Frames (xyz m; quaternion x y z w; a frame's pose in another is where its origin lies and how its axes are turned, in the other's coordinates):
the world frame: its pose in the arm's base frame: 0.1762 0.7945 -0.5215 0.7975 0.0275 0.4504 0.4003
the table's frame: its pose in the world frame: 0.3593 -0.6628 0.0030 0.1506 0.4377 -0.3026 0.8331
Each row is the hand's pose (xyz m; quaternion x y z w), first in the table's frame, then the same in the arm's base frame.
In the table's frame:
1: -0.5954 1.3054 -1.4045 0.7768 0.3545 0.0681 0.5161
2: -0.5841 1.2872 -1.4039 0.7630 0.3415 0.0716 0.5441
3: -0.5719 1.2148 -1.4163 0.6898 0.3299 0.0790 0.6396
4: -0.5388 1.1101 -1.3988 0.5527 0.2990 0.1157 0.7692
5: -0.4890 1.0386 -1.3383 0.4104 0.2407 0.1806 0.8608
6: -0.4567 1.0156 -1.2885 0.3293 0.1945 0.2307 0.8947
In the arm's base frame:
1: -0.4556 0.1358 0.4491 -0.3525 -0.8115 -0.1222 0.4497
2: -0.4599 0.1512 0.4348 -0.3719 -0.8113 -0.1404 0.4286
3: -0.4836 0.1780 0.3695 -0.4075 -0.8081 -0.2312 0.3569
4: -0.4872 0.2402 0.2774 -0.4657 -0.7623 -0.3748 0.2483
5: -0.4491 0.3206 0.2196 -0.5330 -0.6701 -0.4935 0.1528
6: -0.4114 0.3694 0.2038 -0.5763 -0.5971 -0.5479 0.1058

